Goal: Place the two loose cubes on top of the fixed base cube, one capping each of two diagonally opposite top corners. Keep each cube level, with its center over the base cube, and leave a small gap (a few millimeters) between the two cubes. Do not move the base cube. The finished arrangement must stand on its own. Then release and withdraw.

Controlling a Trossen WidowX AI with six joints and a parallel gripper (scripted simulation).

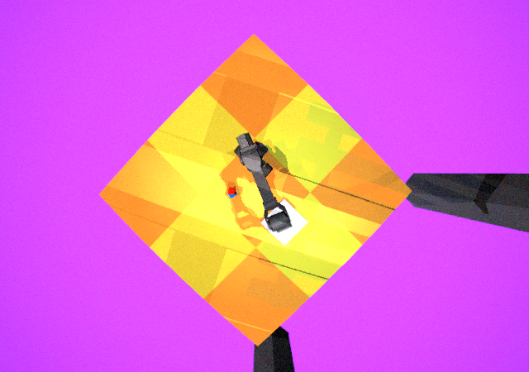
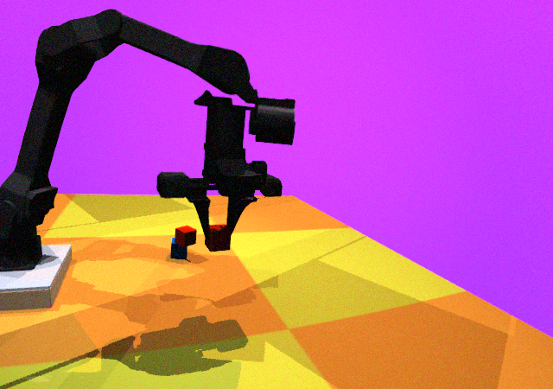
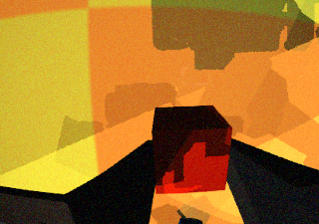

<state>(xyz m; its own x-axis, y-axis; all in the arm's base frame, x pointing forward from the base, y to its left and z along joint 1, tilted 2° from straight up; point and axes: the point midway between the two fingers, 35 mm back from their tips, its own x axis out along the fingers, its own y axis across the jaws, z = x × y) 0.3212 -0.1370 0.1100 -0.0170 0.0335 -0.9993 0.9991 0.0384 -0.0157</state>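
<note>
Right now my gripper tip is 210 mm to the right of the blue base cube, 100 mm above it and 30 mm past it. The rest, counted from my gripper tip: red cube right at my gripper tip.
</note>
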